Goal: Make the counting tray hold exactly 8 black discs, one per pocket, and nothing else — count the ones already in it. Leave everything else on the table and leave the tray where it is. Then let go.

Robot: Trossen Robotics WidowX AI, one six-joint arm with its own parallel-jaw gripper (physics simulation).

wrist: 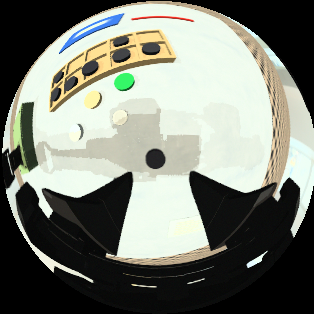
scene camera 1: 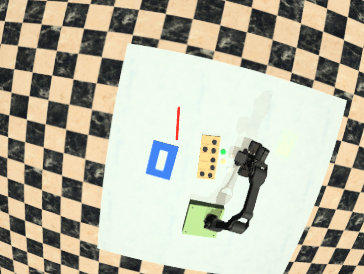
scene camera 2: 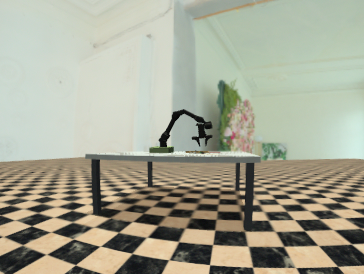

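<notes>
The tan counting tray (scene camera 1: 203, 163) (wrist: 98, 52) has two rows of pockets. In the wrist view, the near row has a black disc in every pocket. The far row has one at the left end and one beside the bare right-end pocket; three of its pockets are bare. A loose black disc (wrist: 155, 158) lies flat on the table, just beyond and between the fingertips in the wrist view; the arm hides it in scene camera 1. My gripper (scene camera 2: 202, 144) (wrist: 160, 175) is open and empty, pointing down above the table, beside the tray.
A green disc (scene camera 1: 223, 151) (wrist: 124, 81), a yellowish disc (scene camera 1: 223, 161) (wrist: 93, 99), a cream disc (wrist: 120, 117) and a white disc (wrist: 76, 132) lie between tray and gripper. A blue frame (scene camera 1: 152, 157), red stick (scene camera 1: 178, 123) and pale yellow patch (scene camera 1: 286, 142) lie farther off. The arm stands on a green base (scene camera 1: 197, 227).
</notes>
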